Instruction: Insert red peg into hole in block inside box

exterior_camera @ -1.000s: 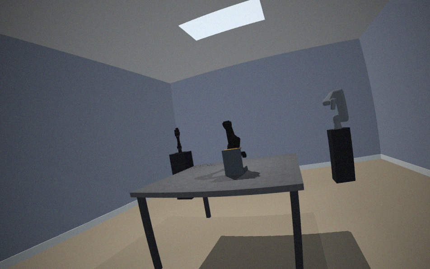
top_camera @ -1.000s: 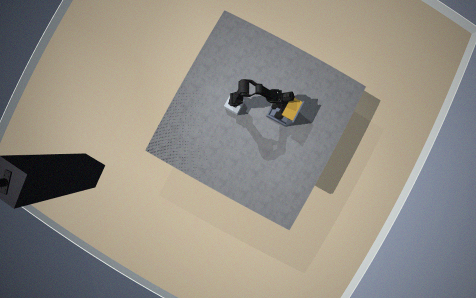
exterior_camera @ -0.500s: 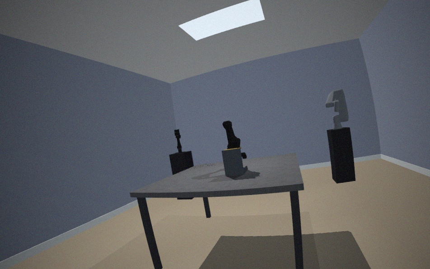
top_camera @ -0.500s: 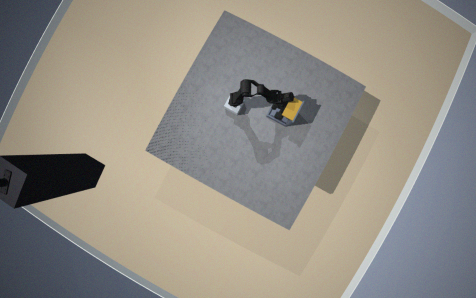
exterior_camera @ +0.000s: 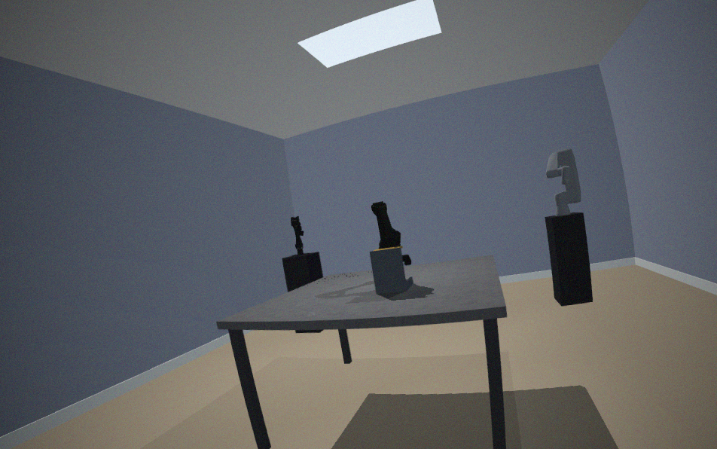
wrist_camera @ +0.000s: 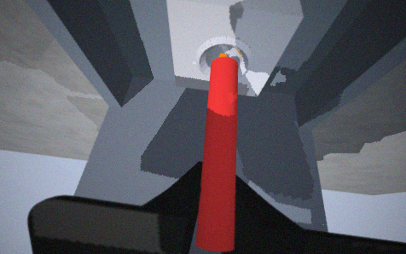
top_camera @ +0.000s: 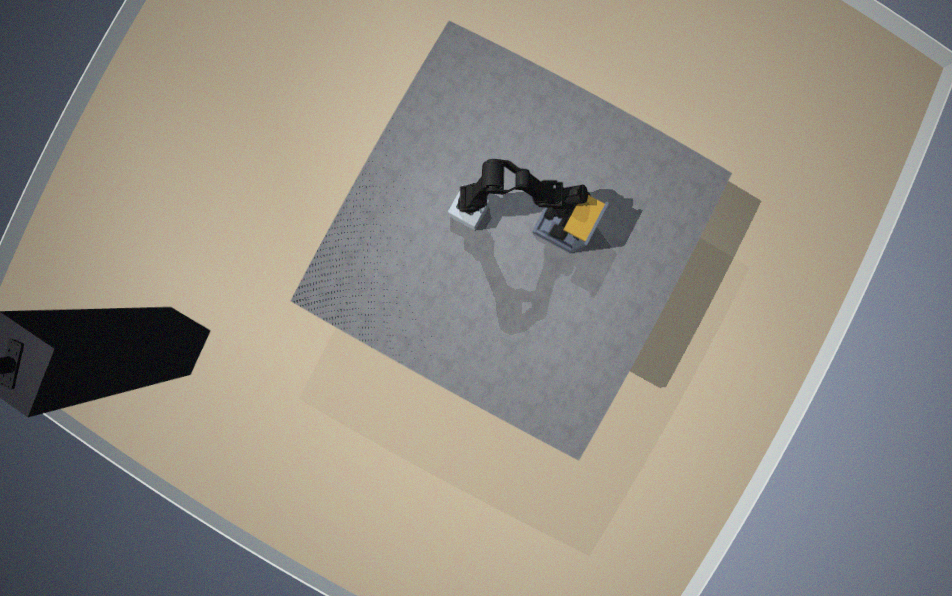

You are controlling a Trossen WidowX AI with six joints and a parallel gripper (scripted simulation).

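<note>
Now: gripper tip 130 mm below the orange roof and 20 mm past it. Also, from my gripper tip: red peg 30 mm behind, 10 mm below.
</note>
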